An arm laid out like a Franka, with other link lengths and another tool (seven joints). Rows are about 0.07 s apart.
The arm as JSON. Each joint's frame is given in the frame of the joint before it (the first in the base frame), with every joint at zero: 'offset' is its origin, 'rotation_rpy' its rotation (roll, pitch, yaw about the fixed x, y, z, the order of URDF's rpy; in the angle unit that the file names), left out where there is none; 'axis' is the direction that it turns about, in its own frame. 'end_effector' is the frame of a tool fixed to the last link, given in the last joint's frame.
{
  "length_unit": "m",
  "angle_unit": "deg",
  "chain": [
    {
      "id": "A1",
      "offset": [
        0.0,
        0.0,
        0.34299
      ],
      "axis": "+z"
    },
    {
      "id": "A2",
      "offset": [
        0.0,
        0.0,
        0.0
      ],
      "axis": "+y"
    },
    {
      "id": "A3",
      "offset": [
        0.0,
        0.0,
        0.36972
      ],
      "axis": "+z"
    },
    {
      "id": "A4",
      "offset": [
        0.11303,
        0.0,
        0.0
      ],
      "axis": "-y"
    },
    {
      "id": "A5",
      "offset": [
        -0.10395,
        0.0,
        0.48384
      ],
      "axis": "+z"
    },
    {
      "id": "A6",
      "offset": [
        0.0,
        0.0,
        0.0
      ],
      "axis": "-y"
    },
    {
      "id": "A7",
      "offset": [
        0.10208,
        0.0,
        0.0
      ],
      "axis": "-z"
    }
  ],
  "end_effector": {
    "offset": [
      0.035,
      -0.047,
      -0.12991
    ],
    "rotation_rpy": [
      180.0,
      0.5,
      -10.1
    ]
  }
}
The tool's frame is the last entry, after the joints.
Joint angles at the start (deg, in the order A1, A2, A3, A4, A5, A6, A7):
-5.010, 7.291, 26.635, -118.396, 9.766, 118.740, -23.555
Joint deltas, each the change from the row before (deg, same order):
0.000, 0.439, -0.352, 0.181, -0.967, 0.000, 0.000
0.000, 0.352, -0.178, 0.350, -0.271, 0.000, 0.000
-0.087, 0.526, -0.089, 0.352, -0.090, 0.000, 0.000
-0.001, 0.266, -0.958, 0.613, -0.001, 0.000, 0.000
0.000, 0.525, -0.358, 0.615, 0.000, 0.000, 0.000
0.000, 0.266, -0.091, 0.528, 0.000, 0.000, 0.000
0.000, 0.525, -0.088, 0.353, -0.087, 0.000, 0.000
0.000, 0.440, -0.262, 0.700, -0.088, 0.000, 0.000
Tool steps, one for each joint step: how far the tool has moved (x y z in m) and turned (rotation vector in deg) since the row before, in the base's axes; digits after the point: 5 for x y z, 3 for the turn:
0.00313, -0.00464, -0.00333, -0.668, -0.044, 0.195
0.00298, -0.00181, -0.00065, -0.072, -0.062, -0.042
0.00291, -0.00170, -0.00272, 0.090, 0.167, -0.146
0.00755, -0.01095, 0.00234, 0.089, -0.297, -0.987
0.00508, -0.00363, -0.00035, 0.195, -0.050, -0.395
0.00347, -0.00047, 0.00212, 0.182, -0.231, -0.126
0.00251, -0.00073, -0.00287, 0.081, 0.165, -0.063
0.00519, -0.00253, 0.00157, 0.151, -0.245, -0.260

